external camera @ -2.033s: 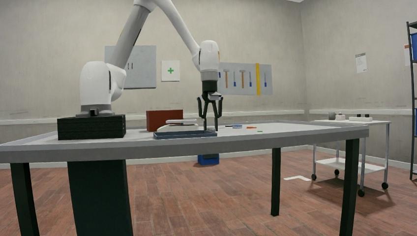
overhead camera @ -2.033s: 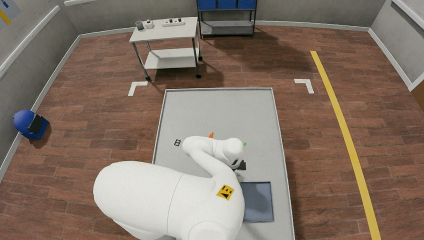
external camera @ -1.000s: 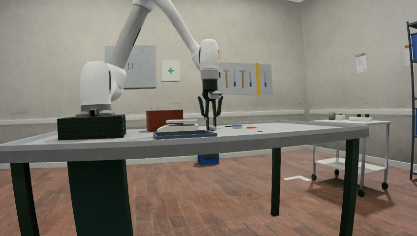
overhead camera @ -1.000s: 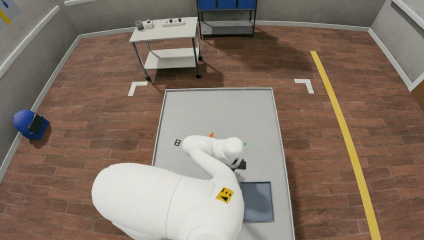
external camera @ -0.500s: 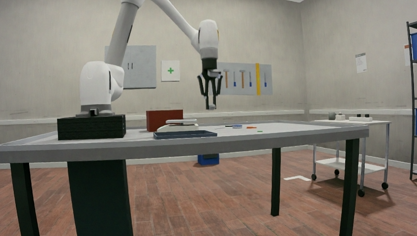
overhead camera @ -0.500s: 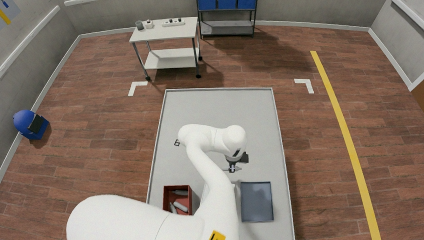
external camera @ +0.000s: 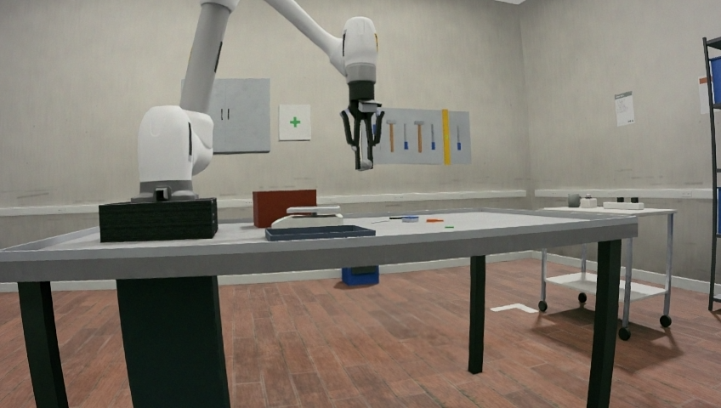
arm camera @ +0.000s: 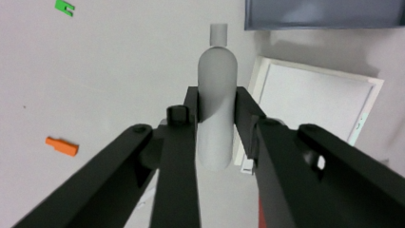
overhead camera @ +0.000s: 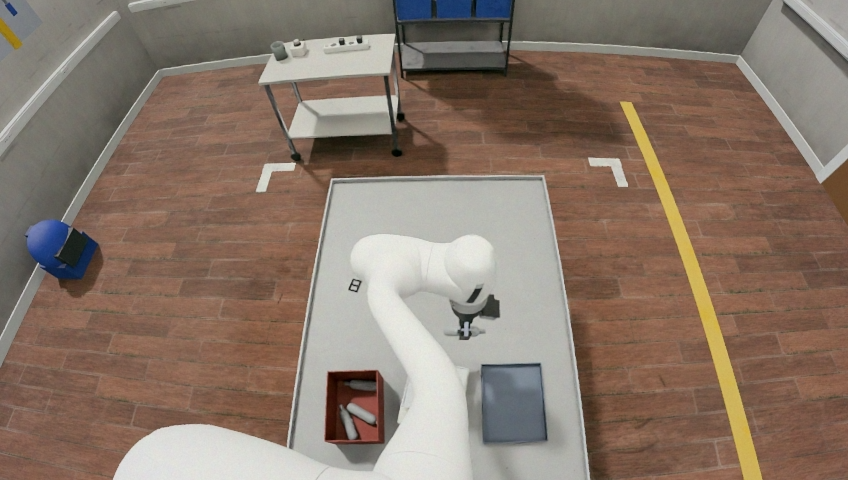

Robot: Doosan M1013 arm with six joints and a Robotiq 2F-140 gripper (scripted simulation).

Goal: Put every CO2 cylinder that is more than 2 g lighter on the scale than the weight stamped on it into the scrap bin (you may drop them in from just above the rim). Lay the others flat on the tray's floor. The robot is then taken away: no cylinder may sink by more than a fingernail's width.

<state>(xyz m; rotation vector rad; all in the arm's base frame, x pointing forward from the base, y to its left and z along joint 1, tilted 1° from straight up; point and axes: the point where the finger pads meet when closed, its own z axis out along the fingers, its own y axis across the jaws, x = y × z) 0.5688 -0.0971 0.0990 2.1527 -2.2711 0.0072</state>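
The scale platform is 150 mm below my hand, 130 mm behind it and 90 mm to the left of it. Also, from my hand: blue-grey tray 200 mm below, 180 mm behind, 150 mm to the right; then grey CO2 cylinder 30 mm below, 20 mm to the right; then scale 170 mm below, 140 mm behind, 90 mm to the left.
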